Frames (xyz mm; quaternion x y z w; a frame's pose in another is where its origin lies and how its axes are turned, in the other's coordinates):
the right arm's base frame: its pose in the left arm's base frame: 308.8 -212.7 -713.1 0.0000 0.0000 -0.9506 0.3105
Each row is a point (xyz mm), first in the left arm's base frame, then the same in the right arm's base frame.
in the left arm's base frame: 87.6 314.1 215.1
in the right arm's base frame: -132.4 -555.8 928.2
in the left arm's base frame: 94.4 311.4 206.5
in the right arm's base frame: -136.3 -549.6 919.6
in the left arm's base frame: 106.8 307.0 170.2
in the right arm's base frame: -143.7 -538.7 883.3
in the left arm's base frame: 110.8 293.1 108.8
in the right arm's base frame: -138.7 -525.2 821.9
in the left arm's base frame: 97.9 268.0 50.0
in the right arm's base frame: -113.5 -512.5 763.1
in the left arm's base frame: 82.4 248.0 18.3
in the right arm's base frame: -89.2 -505.5 731.4
